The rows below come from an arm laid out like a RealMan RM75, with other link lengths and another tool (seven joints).
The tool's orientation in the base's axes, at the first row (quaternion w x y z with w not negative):
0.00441, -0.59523, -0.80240, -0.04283
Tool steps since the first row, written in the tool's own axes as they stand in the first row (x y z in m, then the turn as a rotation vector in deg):
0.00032, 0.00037, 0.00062, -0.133, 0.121, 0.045
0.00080, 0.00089, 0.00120, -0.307, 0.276, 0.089
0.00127, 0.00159, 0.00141, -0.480, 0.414, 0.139
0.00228, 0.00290, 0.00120, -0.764, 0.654, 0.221
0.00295, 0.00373, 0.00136, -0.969, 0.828, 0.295
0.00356, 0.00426, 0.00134, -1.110, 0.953, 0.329
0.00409, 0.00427, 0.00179, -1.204, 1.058, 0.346
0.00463, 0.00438, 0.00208, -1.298, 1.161, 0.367
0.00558, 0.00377, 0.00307, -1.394, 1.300, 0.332
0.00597, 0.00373, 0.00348, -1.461, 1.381, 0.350
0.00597, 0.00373, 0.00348, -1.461, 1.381, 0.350
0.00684, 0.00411, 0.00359, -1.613, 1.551, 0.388
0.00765, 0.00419, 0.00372, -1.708, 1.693, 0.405
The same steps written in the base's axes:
0.00029, 0.00046, -0.00058, 0.156, -0.089, -0.045
0.00067, 0.00111, -0.00109, 0.357, -0.207, -0.089
0.00121, 0.00177, -0.00123, 0.542, -0.329, -0.140
0.00216, 0.00310, -0.00088, 0.857, -0.525, -0.223
0.00276, 0.00399, -0.00095, 1.087, -0.665, -0.298
0.00309, 0.00472, -0.00086, 1.249, -0.761, -0.332
0.00297, 0.00527, -0.00127, 1.377, -0.820, -0.347
0.00293, 0.00584, -0.00153, 1.504, -0.878, -0.367
0.00211, 0.00664, -0.00250, 1.663, -0.932, -0.329
0.00198, 0.00703, -0.00288, 1.761, -0.972, -0.346
0.00198, 0.00703, -0.00288, 1.761, -0.972, -0.346
0.00209, 0.00798, -0.00292, 1.969, -1.065, -0.382
0.00194, 0.00879, -0.00300, 2.133, -1.114, -0.395

